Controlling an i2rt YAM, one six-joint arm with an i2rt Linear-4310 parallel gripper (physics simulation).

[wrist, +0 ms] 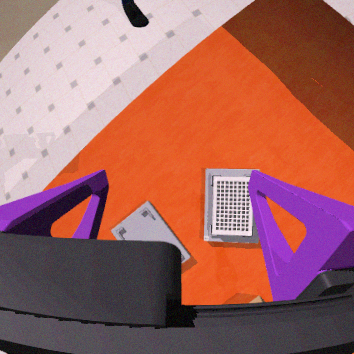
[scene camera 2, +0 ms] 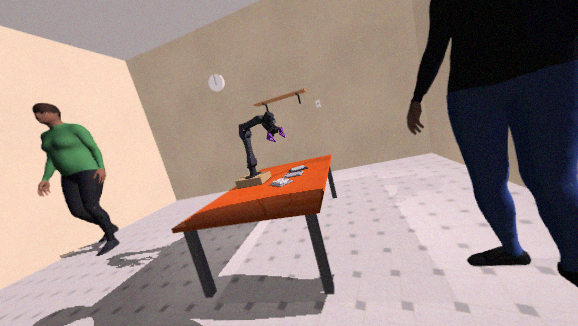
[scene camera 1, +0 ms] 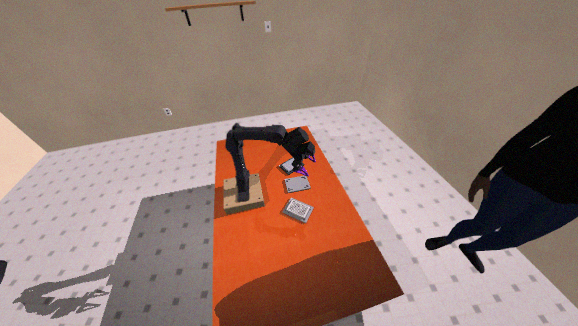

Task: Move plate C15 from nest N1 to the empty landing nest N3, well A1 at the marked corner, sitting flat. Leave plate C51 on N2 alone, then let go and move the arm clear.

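Note:
A white gridded plate (scene camera 1: 299, 209) (scene camera 2: 281, 182) (wrist: 231, 207) sits in a grey nest (wrist: 209, 200) at the near end of the row. The middle grey nest (scene camera 1: 297, 184) (scene camera 2: 294, 174) (wrist: 155, 231) is empty, with dark corner marks. A second plate (scene camera 1: 287, 166) (scene camera 2: 298, 168) sits in the far nest, partly behind the gripper in scene camera 1 and not visible in the wrist view. Plate and nest labels are unreadable. My gripper (scene camera 1: 307, 165) (scene camera 2: 277, 137) (wrist: 178, 177) is open and empty, high above the table; its right finger overlaps the white plate's edge in the wrist view.
The orange table (scene camera 1: 260, 250) (scene camera 2: 240, 205) (wrist: 165, 145) carries the arm's wooden base (scene camera 1: 243, 204) (scene camera 2: 253, 180) beside the nests. A person in black (scene camera 1: 535, 165) (scene camera 2: 495, 65) stands beyond the table's right side. A person in green (scene camera 2: 75, 150) is at the left.

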